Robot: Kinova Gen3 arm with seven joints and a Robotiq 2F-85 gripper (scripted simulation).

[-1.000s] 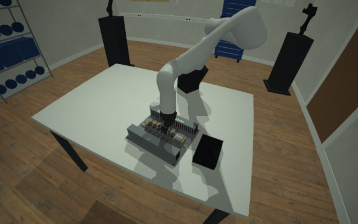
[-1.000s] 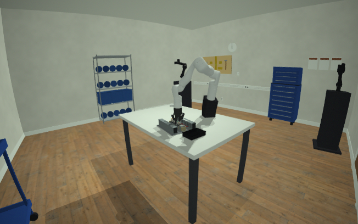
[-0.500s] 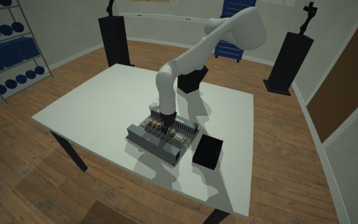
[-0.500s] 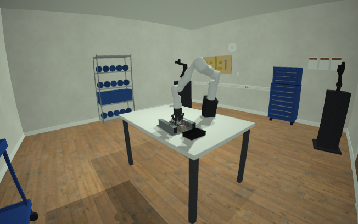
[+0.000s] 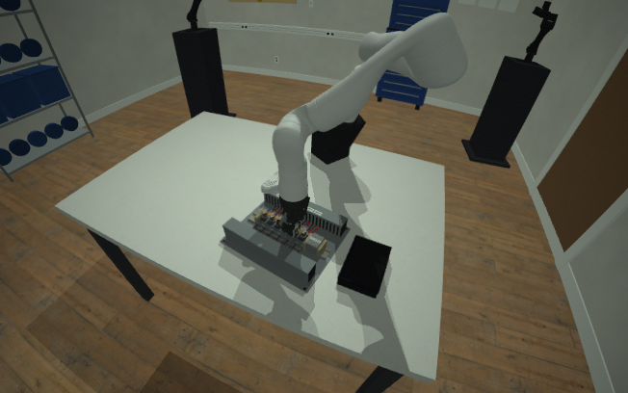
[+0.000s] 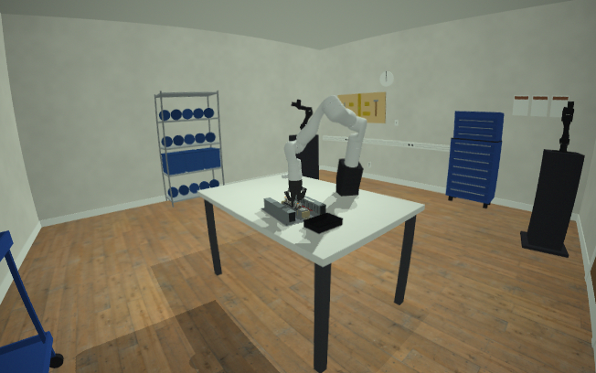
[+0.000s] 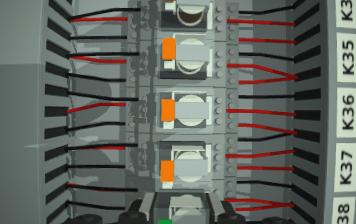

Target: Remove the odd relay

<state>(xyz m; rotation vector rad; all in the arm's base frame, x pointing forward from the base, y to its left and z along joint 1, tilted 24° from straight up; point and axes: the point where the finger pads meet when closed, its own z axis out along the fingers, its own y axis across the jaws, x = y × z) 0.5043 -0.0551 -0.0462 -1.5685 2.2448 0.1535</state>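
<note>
My hand is 1 cm above the relay. Also, from my hand: grey relay panel 1 cm behind, 3 cm to the right, 2 cm below; then black parts tray 5 cm ahead, 22 cm to the left, 4 cm below.
</note>
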